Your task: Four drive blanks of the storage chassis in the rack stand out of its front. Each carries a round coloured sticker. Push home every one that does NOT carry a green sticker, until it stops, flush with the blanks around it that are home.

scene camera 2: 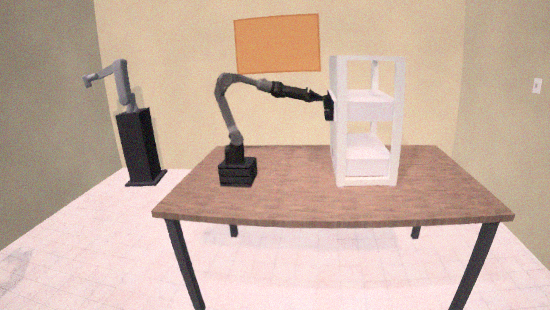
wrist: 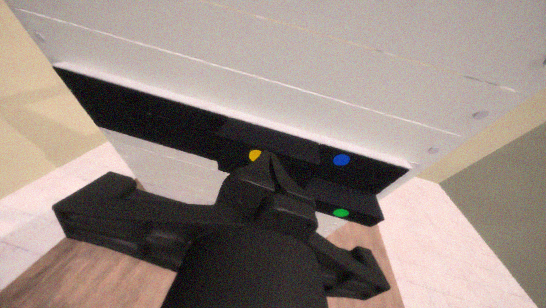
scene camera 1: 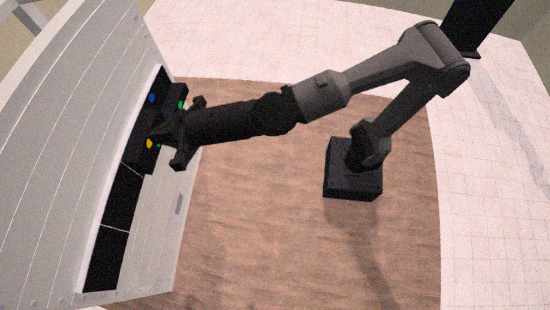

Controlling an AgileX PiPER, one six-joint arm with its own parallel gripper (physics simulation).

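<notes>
My gripper (scene camera 1: pixel 151 134) (scene camera 2: pixel 323 99) (wrist: pixel 265 159) is shut and empty, its fingertips at the face of the black blank with the yellow sticker (scene camera 1: pixel 149 143) (wrist: pixel 255 155), hiding part of it. That blank's top side (wrist: pixel 272 139) shows, so it stands out a little. The blank with the blue sticker (scene camera 1: pixel 152 97) (wrist: pixel 341 160) looks about flush. Below it, a blank with a green sticker (scene camera 1: pixel 180 104) (wrist: pixel 341 213) stands well out. Another green sticker (scene camera 1: pixel 159 145) shows on the protruding blank below the yellow one; the gripper hides it in the wrist view. Dark home blanks (scene camera 1: pixel 122 192) (wrist: pixel 140 110) lie beside them.
The white rack (scene camera 2: pixel 342 150) stands on the wooden table (scene camera 1: pixel 280 225) (scene camera 2: pixel 280 202). Its pale panel (scene camera 1: pixel 55 125) (wrist: pixel 280 45) rises above the blanks. A second arm on a black pedestal (scene camera 2: pixel 139 147) stands on the floor behind the table's left side.
</notes>
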